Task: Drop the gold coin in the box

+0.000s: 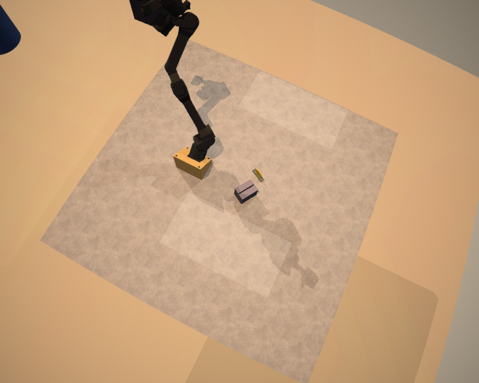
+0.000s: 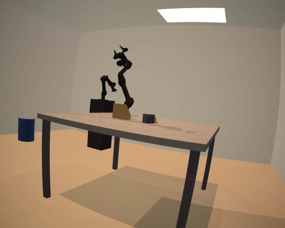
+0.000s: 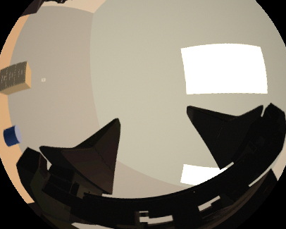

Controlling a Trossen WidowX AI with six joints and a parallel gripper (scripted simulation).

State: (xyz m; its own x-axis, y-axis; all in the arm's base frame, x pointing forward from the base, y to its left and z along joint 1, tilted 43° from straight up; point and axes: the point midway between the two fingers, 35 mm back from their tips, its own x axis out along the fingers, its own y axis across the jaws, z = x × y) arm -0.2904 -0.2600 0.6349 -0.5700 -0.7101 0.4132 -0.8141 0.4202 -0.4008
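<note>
Right now my gripper tip is 720 mm above the gold coin, 590 mm short of it and 150 mm to the left of it.
</note>
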